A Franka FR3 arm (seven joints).
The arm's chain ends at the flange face. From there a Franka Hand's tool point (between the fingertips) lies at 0.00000 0.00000 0.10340 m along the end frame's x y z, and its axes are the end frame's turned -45 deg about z.
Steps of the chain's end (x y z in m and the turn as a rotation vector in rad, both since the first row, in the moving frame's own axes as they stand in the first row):
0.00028, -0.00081, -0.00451, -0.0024, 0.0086, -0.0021
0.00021, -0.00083, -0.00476, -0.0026, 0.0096, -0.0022
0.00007, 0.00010, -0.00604, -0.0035, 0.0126, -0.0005
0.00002, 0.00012, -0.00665, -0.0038, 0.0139, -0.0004
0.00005, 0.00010, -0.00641, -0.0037, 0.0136, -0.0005
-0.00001, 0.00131, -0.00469, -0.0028, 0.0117, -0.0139
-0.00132, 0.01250, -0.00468, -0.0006, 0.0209, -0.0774
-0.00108, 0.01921, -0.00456, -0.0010, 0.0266, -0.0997
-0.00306, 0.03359, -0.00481, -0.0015, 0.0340, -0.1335
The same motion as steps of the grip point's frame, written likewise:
0.00122, 0.00043, -0.00451, -0.0078, 0.0044, -0.0021
0.00125, 0.00045, -0.00477, -0.0086, 0.0049, -0.0022
0.00064, 0.00130, -0.00605, -0.0114, 0.0064, -0.0005
0.00067, 0.00139, -0.00666, -0.0125, 0.0071, -0.0004
0.00069, 0.00137, -0.00642, -0.0122, 0.0070, -0.0005
-0.00028, 0.00197, -0.00470, -0.0103, 0.0063, -0.0139
-0.00823, 0.00942, -0.00470, -0.0152, 0.0144, -0.0774
-0.01238, 0.01474, -0.00460, -0.0195, 0.0181, -0.0997
-0.02337, 0.02402, -0.00487, -0.0251, 0.0230, -0.1335

